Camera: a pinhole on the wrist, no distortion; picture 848 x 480 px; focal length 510.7 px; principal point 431.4 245.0 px. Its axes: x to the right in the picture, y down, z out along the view. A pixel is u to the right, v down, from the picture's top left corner.
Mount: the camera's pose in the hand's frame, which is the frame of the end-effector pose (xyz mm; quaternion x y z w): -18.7 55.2 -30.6 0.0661 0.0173 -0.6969 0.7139
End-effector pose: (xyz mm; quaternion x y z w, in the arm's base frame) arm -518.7 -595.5 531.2 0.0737 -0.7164 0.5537 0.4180
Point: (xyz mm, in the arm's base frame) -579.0 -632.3 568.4
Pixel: outside the picture
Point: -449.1 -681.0 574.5
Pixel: outside the picture
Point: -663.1 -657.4 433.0
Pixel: 114 364
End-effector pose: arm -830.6 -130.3 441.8 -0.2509 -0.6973 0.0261 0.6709
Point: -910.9 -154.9 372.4
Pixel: 697 25
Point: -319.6 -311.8 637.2
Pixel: behind the camera
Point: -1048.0 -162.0 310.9
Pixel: 570 38
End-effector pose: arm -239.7 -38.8 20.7 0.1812 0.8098 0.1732 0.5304
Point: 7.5 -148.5 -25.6
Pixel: 629 116
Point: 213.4 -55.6 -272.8
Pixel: 517 346
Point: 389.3 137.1 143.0
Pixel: 161 79
